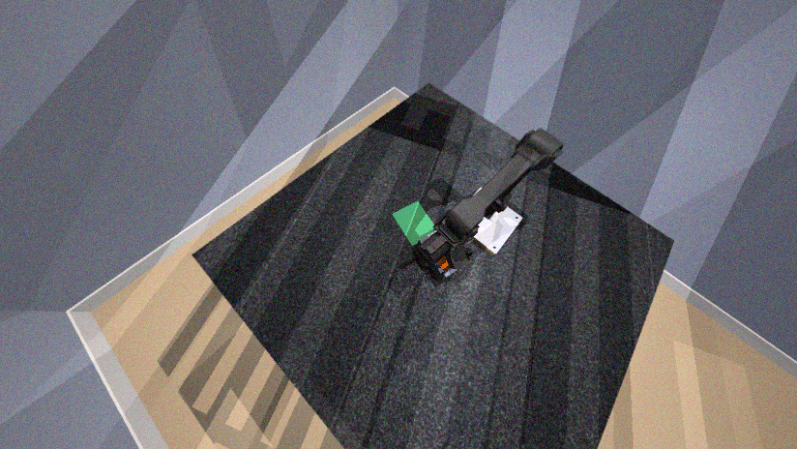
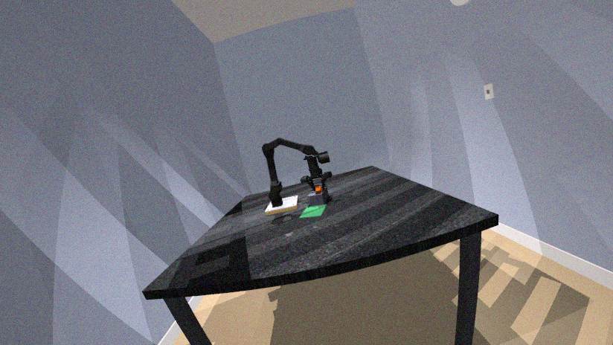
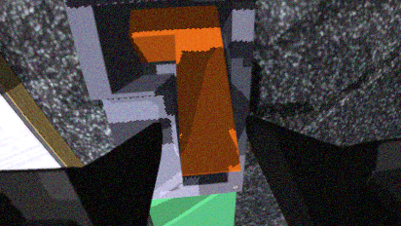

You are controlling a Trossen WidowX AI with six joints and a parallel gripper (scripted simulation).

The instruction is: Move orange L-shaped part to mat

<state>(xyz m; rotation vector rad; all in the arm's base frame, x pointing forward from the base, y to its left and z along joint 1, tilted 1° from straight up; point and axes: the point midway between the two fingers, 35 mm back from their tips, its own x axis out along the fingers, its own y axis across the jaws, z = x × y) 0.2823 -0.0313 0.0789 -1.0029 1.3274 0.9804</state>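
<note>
Right now my gripper tip is 14 cm to the left of the green mat, 8 cm above it and 6 cm past it. Also, from my gripper tip: orange L-shaped part 4 cm to the left, 3 cm below.
</note>
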